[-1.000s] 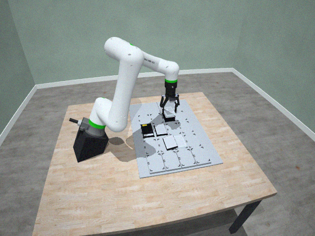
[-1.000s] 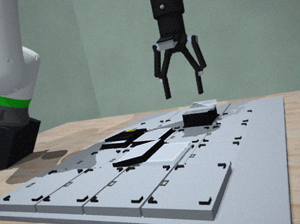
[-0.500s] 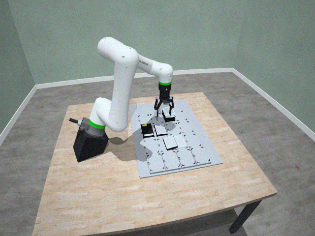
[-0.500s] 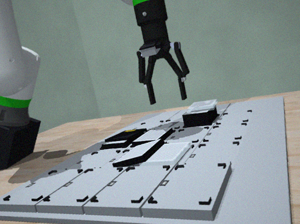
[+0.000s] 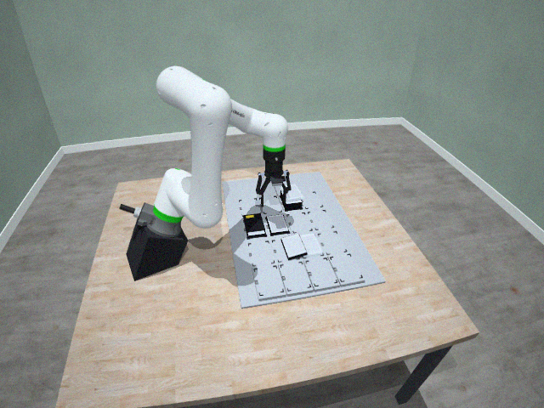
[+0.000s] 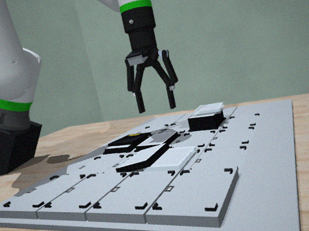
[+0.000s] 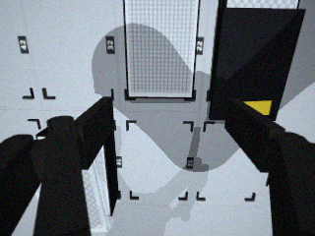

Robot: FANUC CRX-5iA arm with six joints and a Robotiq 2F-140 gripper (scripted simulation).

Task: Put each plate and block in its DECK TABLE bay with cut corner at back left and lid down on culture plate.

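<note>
The black culture plate lid lies 100 mm below my hand, 90 mm behind it and 40 mm to the right of it. Round my hand: flat white plate (200 mm to the right, 140 mm ahead, 100 mm below); black deep-well block (120 mm to the left, 100 mm ahead, 90 mm below).
</note>
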